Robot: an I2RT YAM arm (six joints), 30 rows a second.
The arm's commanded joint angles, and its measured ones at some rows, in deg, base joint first. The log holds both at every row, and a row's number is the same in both.
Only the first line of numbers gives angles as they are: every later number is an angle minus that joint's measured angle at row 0.
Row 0, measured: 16.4, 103.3, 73.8, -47.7, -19.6, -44.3
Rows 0 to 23, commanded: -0.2, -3.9, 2.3, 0.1, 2.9, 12.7; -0.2, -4.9, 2.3, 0.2, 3.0, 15.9; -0.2, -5.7, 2.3, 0.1, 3.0, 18.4; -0.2, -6.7, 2.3, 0.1, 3.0, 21.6; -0.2, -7.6, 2.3, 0.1, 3.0, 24.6; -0.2, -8.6, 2.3, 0.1, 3.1, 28.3; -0.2, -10.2, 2.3, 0.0, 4.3, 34.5; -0.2, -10.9, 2.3, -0.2, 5.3, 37.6; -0.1, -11.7, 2.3, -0.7, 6.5, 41.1; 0.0, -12.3, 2.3, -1.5, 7.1, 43.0; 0.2, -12.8, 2.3, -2.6, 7.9, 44.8; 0.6, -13.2, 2.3, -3.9, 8.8, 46.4; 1.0, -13.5, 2.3, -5.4, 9.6, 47.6; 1.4, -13.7, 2.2, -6.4, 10.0, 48.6; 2.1, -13.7, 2.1, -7.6, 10.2, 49.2; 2.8, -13.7, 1.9, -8.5, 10.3, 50.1; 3.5, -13.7, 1.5, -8.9, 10.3, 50.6; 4.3, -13.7, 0.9, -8.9, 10.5, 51.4; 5.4, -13.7, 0.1, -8.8, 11.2, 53.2; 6.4, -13.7, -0.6, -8.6, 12.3, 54.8; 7.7, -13.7, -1.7, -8.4, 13.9, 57.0; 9.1, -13.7, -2.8, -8.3, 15.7, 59.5; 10.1, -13.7, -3.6, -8.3, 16.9, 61.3; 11.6, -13.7, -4.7, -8.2, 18.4, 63.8
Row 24, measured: 7.9, -13.2, -1.5, -8.0, 12.6, 53.5
